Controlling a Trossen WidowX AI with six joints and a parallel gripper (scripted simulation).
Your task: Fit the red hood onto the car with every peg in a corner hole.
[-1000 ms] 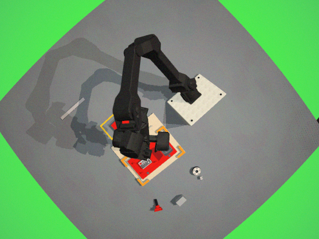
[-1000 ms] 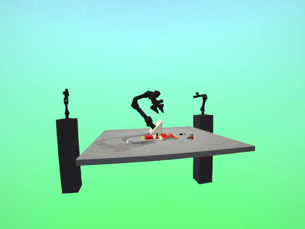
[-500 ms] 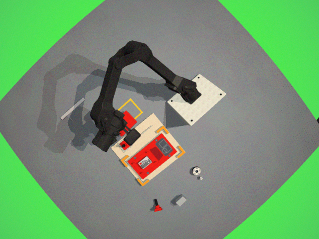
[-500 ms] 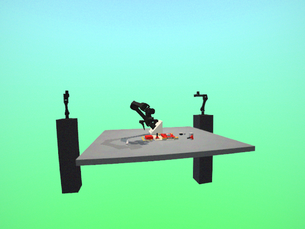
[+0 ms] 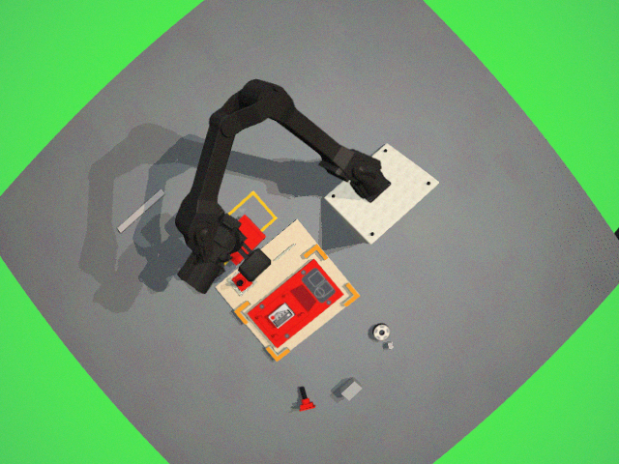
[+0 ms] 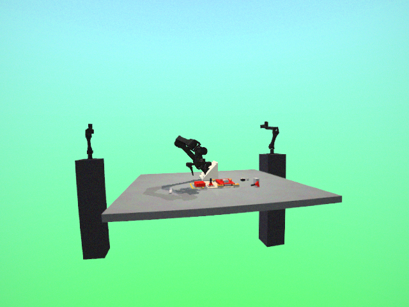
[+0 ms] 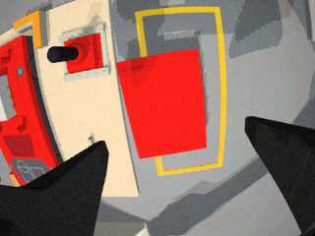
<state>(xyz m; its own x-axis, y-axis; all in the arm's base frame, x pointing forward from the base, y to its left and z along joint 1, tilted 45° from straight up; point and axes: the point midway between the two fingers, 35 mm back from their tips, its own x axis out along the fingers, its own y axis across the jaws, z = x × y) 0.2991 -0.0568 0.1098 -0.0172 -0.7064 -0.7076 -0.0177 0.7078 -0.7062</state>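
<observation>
The red hood is 60 mm below my gripper tip. Round my gripper tip: grey bar 220 mm to the right, 140 mm ahead, 70 mm below; then cream jig plate 180 mm to the left, 70 mm below, 10 mm ahead.
</observation>
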